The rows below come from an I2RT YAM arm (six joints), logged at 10 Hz.
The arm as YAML. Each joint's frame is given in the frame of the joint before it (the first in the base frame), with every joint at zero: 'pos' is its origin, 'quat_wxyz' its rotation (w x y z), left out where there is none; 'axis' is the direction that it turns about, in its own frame. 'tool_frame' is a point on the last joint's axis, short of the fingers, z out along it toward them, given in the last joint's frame.
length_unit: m
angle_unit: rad
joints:
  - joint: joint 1
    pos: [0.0, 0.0, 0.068]
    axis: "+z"
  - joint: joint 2
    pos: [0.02, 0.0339, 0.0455]
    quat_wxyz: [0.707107, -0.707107, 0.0, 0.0]
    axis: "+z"
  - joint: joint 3
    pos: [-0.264, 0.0, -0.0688]
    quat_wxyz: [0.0, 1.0, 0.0, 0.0]
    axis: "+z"
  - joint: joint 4
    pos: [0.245, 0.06, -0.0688]
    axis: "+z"
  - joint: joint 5
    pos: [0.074, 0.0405, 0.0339]
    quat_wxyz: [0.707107, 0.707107, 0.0, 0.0]
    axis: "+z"
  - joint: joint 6
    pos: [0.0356, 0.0, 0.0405]
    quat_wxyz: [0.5, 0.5, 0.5, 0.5]
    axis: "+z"
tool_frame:
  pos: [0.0, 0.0, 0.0]
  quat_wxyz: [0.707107, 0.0, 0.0, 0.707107]
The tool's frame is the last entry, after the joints.
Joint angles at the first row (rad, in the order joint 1, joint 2, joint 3, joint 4, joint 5, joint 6):
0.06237, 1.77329, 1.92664, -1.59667, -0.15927, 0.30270
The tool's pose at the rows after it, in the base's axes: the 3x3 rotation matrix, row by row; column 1 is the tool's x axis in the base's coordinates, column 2 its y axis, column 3 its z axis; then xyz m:
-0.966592 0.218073 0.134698; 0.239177 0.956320 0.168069; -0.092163 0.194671 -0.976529; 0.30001 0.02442 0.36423
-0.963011 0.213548 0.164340; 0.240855 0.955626 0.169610; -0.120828 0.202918 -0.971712; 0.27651 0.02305 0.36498
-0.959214 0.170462 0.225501; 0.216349 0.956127 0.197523; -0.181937 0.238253 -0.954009; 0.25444 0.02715 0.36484
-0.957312 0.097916 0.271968; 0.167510 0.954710 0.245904; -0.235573 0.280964 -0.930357; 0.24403 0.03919 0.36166
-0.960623 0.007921 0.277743; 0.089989 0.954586 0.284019; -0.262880 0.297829 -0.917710; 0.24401 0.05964 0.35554
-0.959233 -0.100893 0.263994; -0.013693 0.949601 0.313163; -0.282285 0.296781 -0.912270; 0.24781 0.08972 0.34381
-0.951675 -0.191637 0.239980; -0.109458 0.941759 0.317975; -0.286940 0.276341 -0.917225; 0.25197 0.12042 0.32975
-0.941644 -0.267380 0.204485; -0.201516 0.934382 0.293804; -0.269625 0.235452 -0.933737; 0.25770 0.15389 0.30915
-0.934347 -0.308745 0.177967; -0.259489 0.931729 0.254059; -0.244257 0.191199 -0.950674; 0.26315 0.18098 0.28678
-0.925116 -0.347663 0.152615; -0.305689 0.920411 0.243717; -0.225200 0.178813 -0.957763; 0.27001 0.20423 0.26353
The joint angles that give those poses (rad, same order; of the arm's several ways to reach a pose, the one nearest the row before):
0.06237, 1.69204, 1.84501, -1.57645, -0.16003, 0.30766
0.06277, 1.58751, 1.73325, -1.53869, -0.15964, 0.30959
0.08146, 1.47649, 1.61916, -1.46619, -0.17948, 0.30310
0.12915, 1.41202, 1.54094, -1.38645, -0.21038, 0.30043
0.20848, 1.40478, 1.50396, -1.32428, -0.22221, 0.29851
0.31835, 1.42804, 1.47153, -1.24914, -0.21648, 0.29852
0.42134, 1.47344, 1.45436, -1.18810, -0.19322, 0.29927
0.52015, 1.55014, 1.44865, -1.13583, -0.15392, 0.30118
0.58996, 1.63026, 1.44715, -1.09236, -0.11234, 0.31110
0.63650, 1.71111, 1.44711, -1.03436, -0.10548, 0.31072

